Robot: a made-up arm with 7 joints. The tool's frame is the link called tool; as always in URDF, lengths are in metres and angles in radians. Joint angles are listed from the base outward. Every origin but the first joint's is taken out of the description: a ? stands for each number. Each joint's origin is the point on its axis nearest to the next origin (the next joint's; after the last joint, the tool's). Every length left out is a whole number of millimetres.
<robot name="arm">
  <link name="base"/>
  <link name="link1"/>
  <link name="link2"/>
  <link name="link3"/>
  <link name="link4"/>
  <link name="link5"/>
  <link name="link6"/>
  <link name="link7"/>
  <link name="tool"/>
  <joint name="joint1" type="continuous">
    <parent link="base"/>
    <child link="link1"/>
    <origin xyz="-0.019 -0.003 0.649" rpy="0 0 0"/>
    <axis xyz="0 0 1"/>
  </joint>
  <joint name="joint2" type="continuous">
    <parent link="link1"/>
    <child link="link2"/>
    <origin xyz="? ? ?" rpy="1.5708 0 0"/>
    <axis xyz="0 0 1"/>
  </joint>
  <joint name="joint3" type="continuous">
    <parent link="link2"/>
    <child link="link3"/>
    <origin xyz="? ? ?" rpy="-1.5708 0 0"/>
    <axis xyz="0 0 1"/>
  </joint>
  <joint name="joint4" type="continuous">
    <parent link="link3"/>
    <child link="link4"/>
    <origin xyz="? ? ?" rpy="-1.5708 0 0"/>
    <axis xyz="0 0 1"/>
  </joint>
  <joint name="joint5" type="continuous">
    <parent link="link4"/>
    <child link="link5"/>
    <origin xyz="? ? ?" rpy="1.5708 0 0"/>
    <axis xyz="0 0 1"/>
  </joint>
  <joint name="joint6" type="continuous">
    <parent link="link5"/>
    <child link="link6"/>
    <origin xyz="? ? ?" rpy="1.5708 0 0"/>
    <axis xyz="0 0 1"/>
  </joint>
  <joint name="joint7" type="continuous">
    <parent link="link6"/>
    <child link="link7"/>
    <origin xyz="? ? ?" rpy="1.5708 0 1.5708"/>
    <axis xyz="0 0 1"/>
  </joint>
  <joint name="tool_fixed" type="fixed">
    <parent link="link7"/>
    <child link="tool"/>
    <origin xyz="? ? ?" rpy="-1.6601 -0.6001 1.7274"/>
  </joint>
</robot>
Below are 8 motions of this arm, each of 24 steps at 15 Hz.
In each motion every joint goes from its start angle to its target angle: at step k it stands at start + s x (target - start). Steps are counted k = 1, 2, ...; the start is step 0. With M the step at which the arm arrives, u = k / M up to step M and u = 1 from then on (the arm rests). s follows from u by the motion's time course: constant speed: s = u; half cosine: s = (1 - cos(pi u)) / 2; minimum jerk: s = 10 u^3 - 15 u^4 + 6 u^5.
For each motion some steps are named. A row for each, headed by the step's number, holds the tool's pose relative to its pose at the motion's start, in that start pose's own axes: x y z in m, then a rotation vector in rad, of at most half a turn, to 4 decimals.
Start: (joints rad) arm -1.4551 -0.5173 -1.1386 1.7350 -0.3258 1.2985 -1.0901
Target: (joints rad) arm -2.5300 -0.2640 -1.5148 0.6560 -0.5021 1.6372 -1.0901
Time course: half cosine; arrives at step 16
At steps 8, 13, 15, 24:
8: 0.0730 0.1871 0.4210 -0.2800 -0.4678 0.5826
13: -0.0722 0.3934 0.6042 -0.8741 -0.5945 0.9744
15: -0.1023 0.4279 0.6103 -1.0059 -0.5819 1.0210
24: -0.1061 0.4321 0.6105 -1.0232 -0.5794 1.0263

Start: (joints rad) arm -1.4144 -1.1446 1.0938 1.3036 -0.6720 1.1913 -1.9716
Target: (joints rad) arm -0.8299 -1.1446 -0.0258 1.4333 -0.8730 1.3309 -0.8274
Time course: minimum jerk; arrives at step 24
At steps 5, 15, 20, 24:
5: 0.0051 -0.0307 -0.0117 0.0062 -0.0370 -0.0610
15: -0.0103 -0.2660 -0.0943 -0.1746 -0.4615 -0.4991
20: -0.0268 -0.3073 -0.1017 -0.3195 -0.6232 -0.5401
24: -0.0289 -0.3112 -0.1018 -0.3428 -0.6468 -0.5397

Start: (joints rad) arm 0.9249 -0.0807 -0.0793 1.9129 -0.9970 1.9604 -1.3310
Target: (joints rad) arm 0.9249 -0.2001 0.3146 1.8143 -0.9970 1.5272 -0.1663
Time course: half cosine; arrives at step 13
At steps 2, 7, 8, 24:
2: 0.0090 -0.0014 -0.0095 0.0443 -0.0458 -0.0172
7: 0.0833 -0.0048 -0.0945 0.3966 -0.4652 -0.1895
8: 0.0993 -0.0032 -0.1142 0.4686 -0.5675 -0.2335
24: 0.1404 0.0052 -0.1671 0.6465 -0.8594 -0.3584

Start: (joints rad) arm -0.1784 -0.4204 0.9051 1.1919 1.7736 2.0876 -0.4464
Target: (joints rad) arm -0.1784 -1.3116 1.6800 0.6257 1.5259 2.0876 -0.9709
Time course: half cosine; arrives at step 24
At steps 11, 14, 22, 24:
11: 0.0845 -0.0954 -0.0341 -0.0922 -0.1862 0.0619
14: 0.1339 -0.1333 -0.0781 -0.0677 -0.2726 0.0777
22: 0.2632 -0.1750 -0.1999 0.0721 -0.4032 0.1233
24: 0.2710 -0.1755 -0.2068 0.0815 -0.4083 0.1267

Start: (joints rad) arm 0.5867 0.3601 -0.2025 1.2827 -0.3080 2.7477 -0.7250
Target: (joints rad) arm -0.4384 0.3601 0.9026 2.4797 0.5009 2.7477 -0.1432
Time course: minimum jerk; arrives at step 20
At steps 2, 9, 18, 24:
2: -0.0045 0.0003 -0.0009 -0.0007 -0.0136 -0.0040
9: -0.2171 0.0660 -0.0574 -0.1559 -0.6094 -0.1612
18: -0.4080 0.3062 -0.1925 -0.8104 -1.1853 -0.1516
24: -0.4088 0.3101 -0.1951 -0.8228 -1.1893 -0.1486

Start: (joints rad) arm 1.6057 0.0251 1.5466 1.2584 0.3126 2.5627 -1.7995
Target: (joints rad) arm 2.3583 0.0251 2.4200 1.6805 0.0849 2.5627 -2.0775
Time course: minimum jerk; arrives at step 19
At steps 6, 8, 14, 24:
6: -0.0419 0.0452 -0.0961 0.2042 -0.0704 -0.1493
8: -0.0596 0.1116 -0.1805 0.4141 -0.1224 -0.2657
14: 0.0123 0.4188 -0.3241 1.1684 -0.2470 -0.4471
24: 0.0483 0.4934 -0.3188 1.3499 -0.2761 -0.4422

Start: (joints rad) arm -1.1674 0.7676 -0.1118 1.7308 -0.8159 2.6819 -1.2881
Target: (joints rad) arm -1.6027 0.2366 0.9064 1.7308 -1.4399 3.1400 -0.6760
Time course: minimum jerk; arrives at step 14
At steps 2, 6, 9, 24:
2: -0.0009 -0.0098 -0.0097 0.0390 0.0027 -0.0007
6: -0.0375 -0.1269 -0.1506 0.6196 -0.0243 -0.0362
9: -0.1005 -0.2024 -0.2834 1.2480 -0.1715 -0.0830
24: -0.1359 -0.2290 -0.3463 1.6245 -0.2955 -0.0820

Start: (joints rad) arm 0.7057 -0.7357 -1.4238 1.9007 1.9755 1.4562 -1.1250
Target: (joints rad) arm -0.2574 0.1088 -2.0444 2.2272 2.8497 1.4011 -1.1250
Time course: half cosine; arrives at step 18
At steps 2, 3, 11, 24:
2: 0.0206 0.0132 -0.0112 0.0517 -0.0482 0.0269
3: 0.0453 0.0304 -0.0235 0.1162 -0.1061 0.0596
11: 0.3164 0.4017 -0.0365 1.3798 -0.8583 0.5173
24: 0.3412 0.5925 0.0625 2.2173 -1.0617 0.6582

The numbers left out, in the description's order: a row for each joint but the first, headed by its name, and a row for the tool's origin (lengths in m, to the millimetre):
joint2: -0.011 -0.05 0
joint3: -0.027 0.492 0
joint4: 0.003 0.055 0
joint5: -0.037 -0.495 0
joint6: -0.006 -0.091 0
joint7: -0.027 0.09 0
tool: 0.01 -0.011 0

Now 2 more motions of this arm.
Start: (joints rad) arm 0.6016 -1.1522 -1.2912 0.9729 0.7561 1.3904 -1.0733
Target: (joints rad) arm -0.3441 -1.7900 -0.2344 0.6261 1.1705 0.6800 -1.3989
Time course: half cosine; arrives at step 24
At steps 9, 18, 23, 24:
9: -0.0477 -0.2536 0.1811 -0.1510 -0.2066 -0.4857
18: -0.2717 -0.5115 0.5974 0.0325 -0.8124 -1.2644
23: -0.3501 -0.5369 0.6901 0.2104 -0.9962 -1.3951
24: -0.3525 -0.5375 0.6927 0.2166 -1.0017 -1.3982

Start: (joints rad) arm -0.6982 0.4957 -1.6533 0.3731 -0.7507 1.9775 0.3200
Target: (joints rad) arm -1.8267 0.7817 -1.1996 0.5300 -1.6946 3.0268 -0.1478
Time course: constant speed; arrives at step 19
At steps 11, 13, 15, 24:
11: 0.0517 0.2024 -0.2425 -0.2690 1.1510 -0.2727
13: 0.0432 0.2340 -0.3011 -0.3270 1.3384 -0.3566
15: 0.0274 0.2625 -0.3629 -0.3870 1.5159 -0.4527
24: -0.0284 0.3068 -0.4920 -0.5123 1.8335 -0.6853

